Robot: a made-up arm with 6 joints. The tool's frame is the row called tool. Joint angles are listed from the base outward.
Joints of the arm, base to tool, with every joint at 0 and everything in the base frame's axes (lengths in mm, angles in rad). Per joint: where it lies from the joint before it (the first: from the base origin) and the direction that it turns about. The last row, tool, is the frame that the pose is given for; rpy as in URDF.
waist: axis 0 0 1 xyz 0 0 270
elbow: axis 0 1 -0.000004 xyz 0 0 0
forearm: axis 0 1 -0.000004 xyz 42 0 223
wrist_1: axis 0 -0.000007 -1 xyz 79 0 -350
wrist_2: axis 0 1 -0.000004 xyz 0 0 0
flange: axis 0 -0.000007 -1 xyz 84 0 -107
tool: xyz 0 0 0 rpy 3.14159 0 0
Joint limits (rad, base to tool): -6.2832..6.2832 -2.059..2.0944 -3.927..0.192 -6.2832..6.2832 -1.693..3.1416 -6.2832..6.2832
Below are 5 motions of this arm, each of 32 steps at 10 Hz.
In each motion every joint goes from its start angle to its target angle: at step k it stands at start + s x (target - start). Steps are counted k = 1, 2, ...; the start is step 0. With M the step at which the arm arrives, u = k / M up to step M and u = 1 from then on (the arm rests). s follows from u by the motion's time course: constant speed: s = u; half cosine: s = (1 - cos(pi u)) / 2; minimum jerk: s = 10 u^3 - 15 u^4 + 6 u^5.
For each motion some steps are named. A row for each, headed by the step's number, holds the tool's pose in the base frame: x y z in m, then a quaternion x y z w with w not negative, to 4 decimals.
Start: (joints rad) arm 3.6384 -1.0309 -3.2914 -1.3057 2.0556 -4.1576
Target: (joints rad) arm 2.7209 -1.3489 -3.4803 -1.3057 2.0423 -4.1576
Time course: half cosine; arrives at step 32
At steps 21, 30, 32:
21: 0.5902 0.0247 0.3397 -0.4174 0.4617 0.7146 0.3192
30: 0.5803 -0.1129 0.2749 -0.3087 0.5132 0.7051 0.3797
32: 0.5791 -0.1180 0.2725 -0.3045 0.5147 0.7046 0.3820

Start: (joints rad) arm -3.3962 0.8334 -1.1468 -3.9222 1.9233 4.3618
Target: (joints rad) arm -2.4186 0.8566 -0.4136 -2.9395 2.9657 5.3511
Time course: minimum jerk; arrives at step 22
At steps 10, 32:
10: -0.3870 -0.1088 0.0531 -0.2014 -0.3257 0.8136 0.4374
32: -0.1979 -0.1475 0.0736 -0.1951 -0.2322 0.9320 0.1983

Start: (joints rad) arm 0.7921 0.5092 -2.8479 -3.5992 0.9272 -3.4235
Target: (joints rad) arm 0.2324 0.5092 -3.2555 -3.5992 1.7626 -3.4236
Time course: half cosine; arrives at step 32
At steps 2, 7, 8, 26, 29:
2: 0.2799 0.3033 0.8597 0.1451 -0.1151 -0.9775 0.1006
7: 0.2731 0.2718 0.8749 0.1980 -0.0918 -0.9730 0.0745
8: 0.2702 0.2620 0.8792 0.2150 -0.0851 -0.9707 0.0661
26: 0.1336 0.0919 0.9028 -0.6071 0.0309 0.7861 0.1117
29: 0.1198 0.0845 0.8985 -0.6361 0.0351 0.7611 0.1223

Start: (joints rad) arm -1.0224 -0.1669 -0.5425 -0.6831 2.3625 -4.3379
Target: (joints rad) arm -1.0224 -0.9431 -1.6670 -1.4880 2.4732 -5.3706
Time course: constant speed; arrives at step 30
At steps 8, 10, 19, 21, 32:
8: 0.0482 -0.2804 0.3743 0.0692 -0.7532 -0.3394 0.5592
10: 0.0453 -0.2839 0.4174 0.0657 -0.7769 -0.3046 0.5471
19: -0.0060 -0.2280 0.6087 0.0304 -0.8600 -0.1485 0.4872
21: -0.0256 -0.2003 0.6449 0.0187 -0.8741 -0.1148 0.4716
32: -0.1402 -0.0232 0.7437 -0.0438 -0.9216 0.0293 0.3846

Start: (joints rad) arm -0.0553 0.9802 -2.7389 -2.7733 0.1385 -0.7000
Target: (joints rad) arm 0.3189 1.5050 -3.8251 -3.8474 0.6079 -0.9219
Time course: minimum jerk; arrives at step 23
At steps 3, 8, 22, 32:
3: 0.6657 -0.0093 0.4648 -0.0692 0.5748 -0.1790 0.7955
8: 0.6603 0.0273 0.5046 -0.1459 0.4601 -0.2673 0.8340
22: 0.5063 0.1616 0.6270 -0.2425 -0.0498 -0.5261 0.8136
32: 0.5060 0.1617 0.6271 -0.2425 -0.0503 -0.5263 0.8134

